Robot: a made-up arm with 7 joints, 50 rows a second.
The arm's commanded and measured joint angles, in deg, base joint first. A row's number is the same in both.
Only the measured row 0 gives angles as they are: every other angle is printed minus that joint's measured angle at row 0.
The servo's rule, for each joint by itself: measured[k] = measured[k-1] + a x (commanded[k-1-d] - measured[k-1]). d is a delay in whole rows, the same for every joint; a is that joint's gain. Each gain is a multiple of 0.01, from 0.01 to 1. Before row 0 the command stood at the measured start. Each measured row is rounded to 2 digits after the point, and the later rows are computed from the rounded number. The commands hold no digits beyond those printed.
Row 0, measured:
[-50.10 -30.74 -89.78 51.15 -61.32 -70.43 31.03]
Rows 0 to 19, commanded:
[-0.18 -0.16 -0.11 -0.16 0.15 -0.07 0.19]
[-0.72 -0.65 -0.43 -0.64 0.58 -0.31 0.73]
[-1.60 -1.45 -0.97 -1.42 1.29 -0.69 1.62]
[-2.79 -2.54 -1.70 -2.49 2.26 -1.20 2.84]
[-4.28 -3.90 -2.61 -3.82 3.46 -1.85 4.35]
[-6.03 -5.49 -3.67 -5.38 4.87 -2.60 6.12]
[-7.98 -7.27 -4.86 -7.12 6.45 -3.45 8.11]
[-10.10 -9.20 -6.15 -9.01 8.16 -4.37 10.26]
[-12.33 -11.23 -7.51 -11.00 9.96 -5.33 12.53]
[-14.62 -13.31 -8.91 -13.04 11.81 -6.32 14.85]
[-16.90 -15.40 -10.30 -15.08 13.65 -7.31 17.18]
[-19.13 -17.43 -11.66 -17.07 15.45 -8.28 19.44]
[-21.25 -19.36 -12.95 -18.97 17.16 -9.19 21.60]
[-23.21 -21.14 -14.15 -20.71 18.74 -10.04 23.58]
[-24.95 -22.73 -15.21 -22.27 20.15 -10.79 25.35]
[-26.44 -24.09 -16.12 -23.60 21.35 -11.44 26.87]
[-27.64 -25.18 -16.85 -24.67 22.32 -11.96 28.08]
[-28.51 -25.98 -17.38 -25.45 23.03 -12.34 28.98]
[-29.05 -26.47 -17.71 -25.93 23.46 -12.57 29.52]
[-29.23 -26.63 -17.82 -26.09 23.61 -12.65 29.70]
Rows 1 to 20, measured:
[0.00 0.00 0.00 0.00 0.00 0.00 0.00]
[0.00 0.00 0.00 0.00 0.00 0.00 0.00]
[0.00 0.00 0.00 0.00 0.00 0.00 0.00]
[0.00 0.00 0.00 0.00 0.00 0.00 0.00]
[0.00 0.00 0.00 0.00 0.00 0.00 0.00]
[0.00 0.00 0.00 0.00 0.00 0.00 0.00]
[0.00 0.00 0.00 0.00 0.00 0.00 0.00]
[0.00 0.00 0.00 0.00 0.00 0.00 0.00]
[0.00 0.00 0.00 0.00 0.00 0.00 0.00]
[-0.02 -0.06 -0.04 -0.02 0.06 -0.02 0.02]
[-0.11 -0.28 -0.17 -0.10 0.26 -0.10 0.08]
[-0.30 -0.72 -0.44 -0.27 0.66 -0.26 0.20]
[-0.62 -1.41 -0.87 -0.56 1.28 -0.51 0.41]
[-1.10 -2.36 -1.46 -0.98 2.13 -0.87 0.73]
[-1.74 -3.55 -2.21 -1.55 3.20 -1.34 1.16]
[-2.55 -4.96 -3.11 -2.27 4.47 -1.91 1.72]
[-3.53 -6.57 -4.14 -3.15 5.91 -2.57 2.40]
[-4.67 -8.34 -5.29 -4.17 7.49 -3.32 3.21]
[-5.96 -10.23 -6.52 -5.32 9.17 -4.13 4.14]
[-7.38 -12.19 -7.81 -6.59 10.92 -4.99 5.18]
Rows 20 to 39, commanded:
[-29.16 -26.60 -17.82 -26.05 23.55 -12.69 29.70]
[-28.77 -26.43 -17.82 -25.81 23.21 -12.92 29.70]
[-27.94 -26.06 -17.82 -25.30 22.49 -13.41 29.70]
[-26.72 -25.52 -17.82 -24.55 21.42 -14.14 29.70]
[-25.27 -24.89 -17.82 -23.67 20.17 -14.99 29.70]
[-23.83 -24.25 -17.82 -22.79 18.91 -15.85 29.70]
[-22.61 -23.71 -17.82 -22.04 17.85 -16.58 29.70]
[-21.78 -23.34 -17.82 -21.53 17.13 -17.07 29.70]
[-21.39 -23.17 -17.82 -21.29 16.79 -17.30 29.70]
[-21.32 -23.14 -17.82 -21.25 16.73 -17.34 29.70]
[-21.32 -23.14 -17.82 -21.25 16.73 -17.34 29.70]
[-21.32 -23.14 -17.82 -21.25 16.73 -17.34 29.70]
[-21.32 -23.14 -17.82 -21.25 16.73 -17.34 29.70]
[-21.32 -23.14 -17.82 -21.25 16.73 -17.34 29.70]
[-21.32 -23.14 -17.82 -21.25 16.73 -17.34 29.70]
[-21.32 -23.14 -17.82 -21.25 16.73 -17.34 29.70]
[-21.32 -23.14 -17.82 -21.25 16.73 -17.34 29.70]
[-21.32 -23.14 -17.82 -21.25 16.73 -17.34 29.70]
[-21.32 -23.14 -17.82 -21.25 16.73 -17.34 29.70]
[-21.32 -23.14 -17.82 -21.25 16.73 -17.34 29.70]
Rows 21 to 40, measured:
[-8.91 -14.18 -9.12 -7.95 12.69 -5.88 6.32]
[-10.51 -16.15 -10.42 -9.38 14.43 -6.77 7.54]
[-12.16 -18.05 -11.69 -10.85 16.11 -7.65 8.82]
[-13.82 -19.83 -12.89 -12.33 17.69 -8.50 10.14]
[-15.46 -21.45 -13.99 -13.80 19.12 -9.29 11.48]
[-17.04 -22.87 -14.96 -15.21 20.37 -10.01 12.81]
[-18.53 -24.05 -15.78 -16.54 21.41 -10.64 14.10]
[-19.90 -24.97 -16.44 -17.76 22.21 -11.16 15.33]
[-21.11 -25.60 -16.91 -18.84 22.76 -11.56 16.48]
[-22.16 -25.98 -17.22 -19.78 23.07 -11.87 17.54]
[-23.02 -26.15 -17.42 -20.56 23.12 -12.15 18.51]
[-23.66 -26.12 -17.56 -21.18 22.87 -12.49 19.41]
[-24.06 -25.89 -17.65 -21.62 22.30 -12.94 20.23]
[-24.22 -25.51 -17.71 -21.89 21.47 -13.49 20.99]
[-24.17 -25.03 -17.75 -22.01 20.47 -14.13 21.69]
[-23.97 -24.53 -17.77 -22.01 19.45 -14.79 22.33]
[-23.69 -24.08 -17.79 -21.95 18.55 -15.41 22.92]
[-23.39 -23.73 -17.80 -21.86 17.86 -15.92 23.46]
[-23.12 -23.51 -17.81 -21.78 17.42 -16.30 23.96]
[-22.89 -23.37 -17.81 -21.71 17.15 -16.58 24.42]

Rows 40 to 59, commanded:
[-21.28 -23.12 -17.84 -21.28 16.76 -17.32 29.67]
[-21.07 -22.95 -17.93 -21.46 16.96 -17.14 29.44]
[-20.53 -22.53 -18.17 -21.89 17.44 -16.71 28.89]
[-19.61 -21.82 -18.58 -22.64 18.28 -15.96 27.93]
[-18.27 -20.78 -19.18 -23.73 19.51 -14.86 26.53]
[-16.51 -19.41 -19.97 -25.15 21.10 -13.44 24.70]
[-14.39 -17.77 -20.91 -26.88 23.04 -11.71 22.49]
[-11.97 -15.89 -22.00 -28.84 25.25 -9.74 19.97]
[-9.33 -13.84 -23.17 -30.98 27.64 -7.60 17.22]
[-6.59 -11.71 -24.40 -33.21 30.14 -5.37 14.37]
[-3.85 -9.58 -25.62 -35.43 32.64 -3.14 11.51]
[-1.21 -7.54 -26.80 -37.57 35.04 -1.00 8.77]
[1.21 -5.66 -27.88 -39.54 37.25 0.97 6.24]
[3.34 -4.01 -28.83 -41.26 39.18 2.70 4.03]
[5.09 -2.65 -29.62 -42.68 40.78 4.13 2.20]
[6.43 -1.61 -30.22 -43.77 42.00 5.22 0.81]
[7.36 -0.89 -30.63 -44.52 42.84 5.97 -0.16]
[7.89 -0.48 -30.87 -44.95 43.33 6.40 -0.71]
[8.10 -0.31 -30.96 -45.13 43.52 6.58 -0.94]
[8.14 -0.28 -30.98 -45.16 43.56 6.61 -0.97]
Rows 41 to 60, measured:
[-22.69 -23.28 -17.81 -21.65 16.99 -16.79 24.84]
[-22.51 -23.23 -17.81 -21.60 16.89 -16.94 25.23]
[-22.36 -23.20 -17.81 -21.55 16.83 -17.05 25.59]
[-22.22 -23.18 -17.81 -21.51 16.79 -17.13 25.92]
[-22.10 -23.16 -17.81 -21.48 16.77 -17.19 26.22]
[-22.00 -23.15 -17.81 -21.45 16.75 -17.23 26.50]
[-21.91 -23.15 -17.81 -21.42 16.74 -17.26 26.76]
[-21.83 -23.15 -17.81 -21.40 16.74 -17.28 27.00]
[-21.76 -23.15 -17.81 -21.38 16.74 -17.30 27.22]
[-21.70 -23.14 -17.82 -21.37 16.75 -17.31 27.42]
[-21.62 -23.07 -17.86 -21.38 16.83 -17.26 27.58]
[-21.48 -22.86 -17.97 -21.45 17.07 -17.11 27.68]
[-21.24 -22.46 -18.18 -21.60 17.54 -16.80 27.70]
[-20.85 -21.82 -18.52 -21.88 18.31 -16.28 27.61]
[-20.29 -20.90 -19.01 -22.31 19.40 -15.51 27.38]
[-19.52 -19.71 -19.66 -22.90 20.82 -14.48 26.99]
[-18.54 -18.26 -20.46 -23.67 22.55 -13.20 26.43]
[-17.34 -16.58 -21.38 -24.62 24.54 -11.69 25.69]
[-15.94 -14.73 -22.41 -25.74 26.72 -9.98 24.78]
[-14.37 -12.77 -23.50 -27.00 29.03 -8.13 23.72]

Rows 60 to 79, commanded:
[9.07 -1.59 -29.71 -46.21 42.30 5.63 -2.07]
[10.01 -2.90 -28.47 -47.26 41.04 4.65 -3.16]
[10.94 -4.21 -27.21 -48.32 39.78 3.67 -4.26]
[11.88 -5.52 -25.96 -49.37 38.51 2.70 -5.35]
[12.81 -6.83 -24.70 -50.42 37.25 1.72 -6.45]
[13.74 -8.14 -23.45 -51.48 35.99 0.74 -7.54]
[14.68 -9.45 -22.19 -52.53 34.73 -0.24 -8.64]
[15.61 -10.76 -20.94 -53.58 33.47 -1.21 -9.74]
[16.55 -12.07 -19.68 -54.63 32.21 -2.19 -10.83]
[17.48 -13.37 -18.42 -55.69 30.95 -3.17 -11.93]
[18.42 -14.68 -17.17 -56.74 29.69 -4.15 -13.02]
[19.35 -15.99 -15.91 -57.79 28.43 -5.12 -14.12]
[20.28 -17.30 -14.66 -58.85 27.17 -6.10 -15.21]
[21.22 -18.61 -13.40 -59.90 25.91 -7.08 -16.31]
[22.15 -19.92 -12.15 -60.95 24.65 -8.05 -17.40]
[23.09 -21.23 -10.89 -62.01 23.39 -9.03 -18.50]
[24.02 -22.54 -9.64 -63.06 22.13 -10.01 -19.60]
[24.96 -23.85 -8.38 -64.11 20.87 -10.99 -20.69]
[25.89 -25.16 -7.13 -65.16 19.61 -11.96 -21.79]
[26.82 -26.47 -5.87 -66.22 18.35 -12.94 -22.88]
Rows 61 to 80, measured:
[-12.66 -10.78 -24.62 -28.37 31.37 -6.20 22.52]
[-10.86 -8.83 -25.73 -29.82 33.66 -4.26 21.22]
[-9.01 -7.00 -26.78 -31.31 35.81 -2.38 19.84]
[-7.18 -5.35 -27.75 -32.79 37.75 -0.62 18.43]
[-5.41 -3.93 -28.59 -34.22 39.41 0.96 17.02]
[-3.75 -2.77 -29.28 -35.56 40.75 2.31 15.65]
[-2.24 -1.90 -29.82 -36.78 41.76 3.41 14.34]
[-0.90 -1.30 -30.21 -37.87 42.45 4.27 13.12]
[0.28 -0.91 -30.47 -38.82 42.88 4.90 11.99]
[1.42 -1.17 -30.21 -39.78 42.65 5.10 10.87]
[2.54 -1.83 -29.62 -40.75 42.02 4.98 9.75]
[3.63 -2.73 -28.80 -41.73 41.15 4.63 8.63]
[4.70 -3.79 -27.83 -42.72 40.12 4.11 7.51]
[5.75 -4.95 -26.77 -43.72 39.00 3.46 6.39]
[6.79 -6.16 -25.64 -44.73 37.83 2.73 5.28]
[7.82 -7.41 -24.47 -45.74 36.62 1.93 4.17]
[8.83 -8.68 -23.27 -46.76 35.39 1.08 3.06]
[9.83 -9.97 -22.05 -47.78 34.15 0.20 1.95]
[10.82 -11.26 -20.82 -48.81 32.90 -0.71 0.84]
[11.81 -12.56 -19.58 -49.84 31.65 -1.64 -0.27]

